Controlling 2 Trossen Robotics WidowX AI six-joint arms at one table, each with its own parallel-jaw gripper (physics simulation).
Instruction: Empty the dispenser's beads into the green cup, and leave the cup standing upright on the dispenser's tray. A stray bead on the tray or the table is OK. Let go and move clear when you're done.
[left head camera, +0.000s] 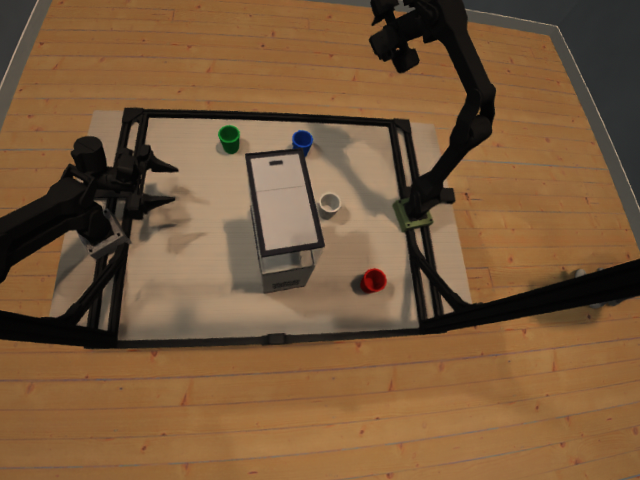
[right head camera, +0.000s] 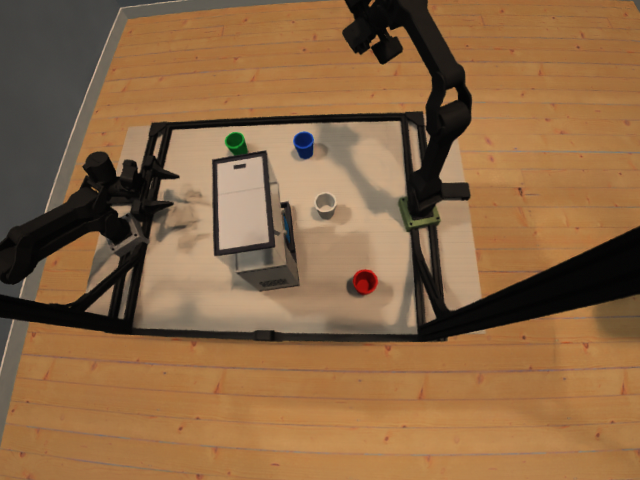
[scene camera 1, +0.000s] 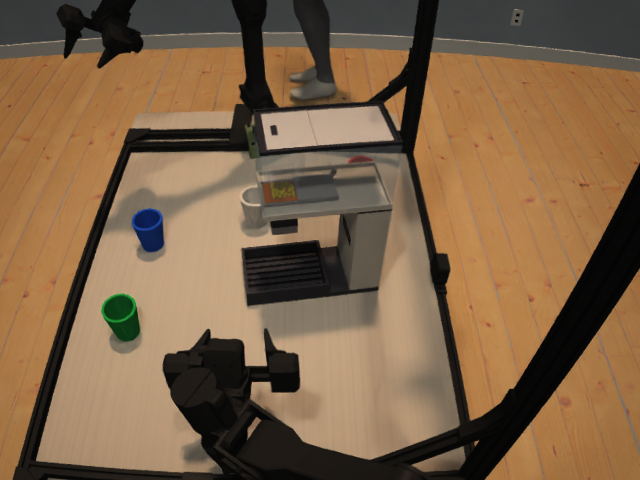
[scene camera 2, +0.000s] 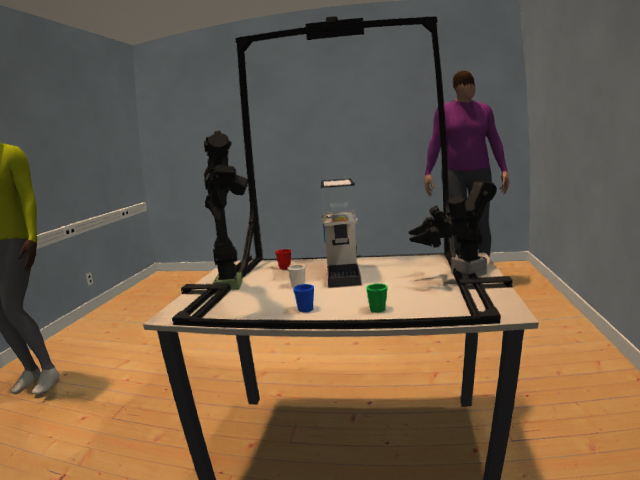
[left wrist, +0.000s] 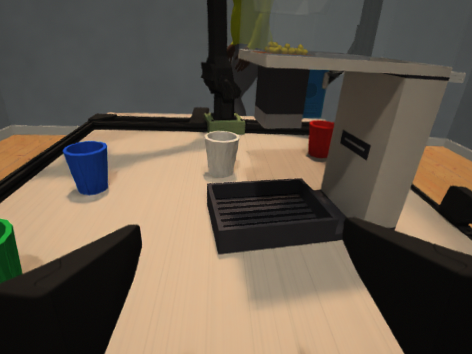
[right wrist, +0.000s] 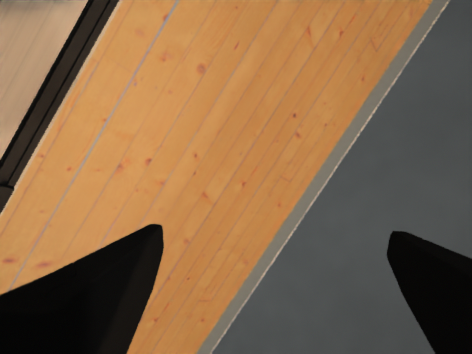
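Where they show: left gripper, fingertip midpoint: (left head camera: 176, 184) (right head camera: 176, 189) (scene camera 1: 237, 330) (scene camera 2: 409, 236) (left wrist: 244, 232); right gripper, fingertip midpoint: (scene camera 1: 82, 62) (scene camera 2: 220, 213) (right wrist: 274, 239); left arm's base, link origin: (left head camera: 98, 231) (right head camera: 120, 232) (scene camera 2: 469, 257); right arm's base, link origin: (left head camera: 415, 211) (right head camera: 420, 209) (scene camera 2: 227, 276) (left wrist: 223, 116).
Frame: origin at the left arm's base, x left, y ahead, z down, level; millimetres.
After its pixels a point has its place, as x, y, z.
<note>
The green cup (left head camera: 230, 139) {86, 471, 43} (right head camera: 236, 143) {90, 464, 32} (scene camera 1: 123, 318) {70, 433, -14} (scene camera 2: 376, 298) {93, 479, 13} (left wrist: 7, 252) {44, 441, 0} stands upright and apart from the dispenser (scene camera 1: 364, 248) {-355, 293, -67} (scene camera 2: 341, 240) {-235, 418, -96} (left wrist: 385, 145) {-339, 304, -77}. Yellow beads (scene camera 1: 282, 190) {-252, 404, -175} (left wrist: 286, 49) {-242, 393, -174} lie in the dispenser's clear hopper. Its black slotted tray (scene camera 1: 287, 298) {-228, 355, 54} (scene camera 2: 344, 282) {-183, 443, 45} (left wrist: 280, 238) {-230, 353, 47} holds no cup. My left gripper (left head camera: 176, 184) {-63, 238, -112} (right head camera: 175, 190) {-63, 238, -112} (scene camera 1: 236, 330) {-63, 238, -112} is open and empty above the table, with its fingers toward the tray side of the dispenser; the green cup is off to one side of it. My right gripper (scene camera 1: 82, 60) {-61, 876, -284} (right wrist: 274, 239) {-61, 876, -284} is open and empty, raised high beyond the table's edge.
A blue cup (left head camera: 302, 142) {-55, 660, 34} (scene camera 1: 149, 230) {-61, 612, -12} (left wrist: 89, 167) {-65, 615, 10} and a white cup (left head camera: 329, 205) {-285, 596, 44} (scene camera 1: 253, 207) {-274, 553, -9} (left wrist: 221, 154) {-277, 555, 11} stand near the dispenser. A red cup (left head camera: 373, 280) {-551, 555, 46} (right head camera: 364, 282) {-544, 544, 50} (scene camera 2: 283, 258) {-524, 548, 11} stands farther off. A black frame (left head camera: 268, 116) {100, 629, 43} (scene camera 2: 330, 322) {108, 642, 42} borders the table.
</note>
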